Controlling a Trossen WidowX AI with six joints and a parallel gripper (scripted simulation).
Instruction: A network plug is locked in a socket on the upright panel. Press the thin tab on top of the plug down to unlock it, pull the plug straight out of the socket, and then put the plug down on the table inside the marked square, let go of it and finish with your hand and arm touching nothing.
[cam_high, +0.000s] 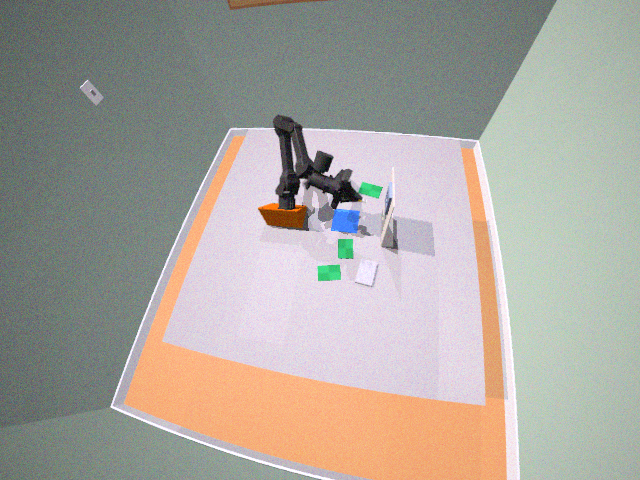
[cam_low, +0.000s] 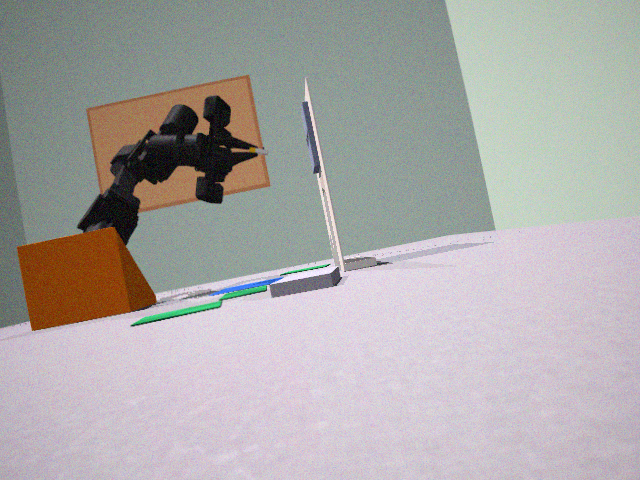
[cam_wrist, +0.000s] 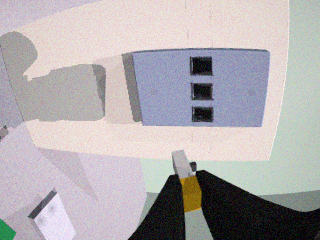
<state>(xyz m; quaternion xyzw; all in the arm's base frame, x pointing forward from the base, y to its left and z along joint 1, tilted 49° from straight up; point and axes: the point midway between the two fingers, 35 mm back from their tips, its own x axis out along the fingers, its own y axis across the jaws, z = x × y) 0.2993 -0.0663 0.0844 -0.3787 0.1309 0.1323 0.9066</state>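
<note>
My gripper tip is now 23 cm above the blue marked square, 7 cm past it and 3 cm to the right of it. Also, from my gripper tip: upright cream panel 11 cm ahead, 9 cm below, 2 cm to the left; then network plug right at my gripper tip; then low pale block 23 cm below, 20 cm to the right, 6 cm ahead.
</note>
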